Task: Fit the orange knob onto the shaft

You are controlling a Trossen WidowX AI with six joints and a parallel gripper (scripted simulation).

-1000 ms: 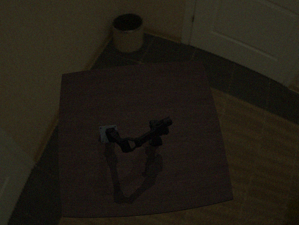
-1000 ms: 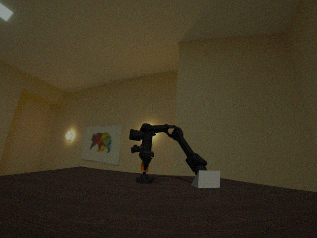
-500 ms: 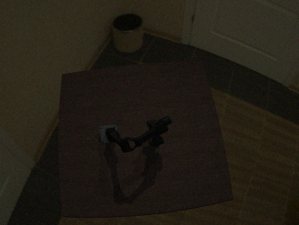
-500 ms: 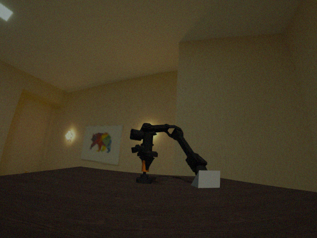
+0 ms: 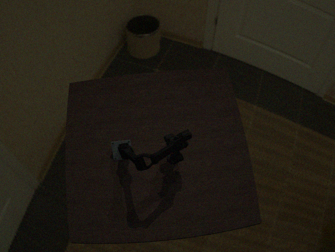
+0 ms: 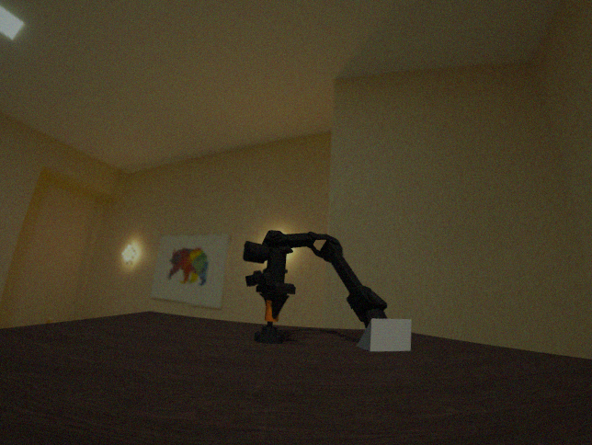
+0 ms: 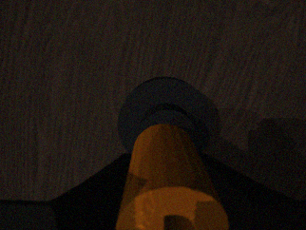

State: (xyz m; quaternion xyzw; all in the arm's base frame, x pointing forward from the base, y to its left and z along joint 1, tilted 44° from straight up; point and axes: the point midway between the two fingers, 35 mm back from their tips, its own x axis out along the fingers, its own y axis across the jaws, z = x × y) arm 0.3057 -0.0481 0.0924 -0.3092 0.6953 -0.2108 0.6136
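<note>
Now: the orange knob 2 cm above my gripper tip. The rest, counted from my gripper tip: dark round pedestal 4 cm below.
</note>
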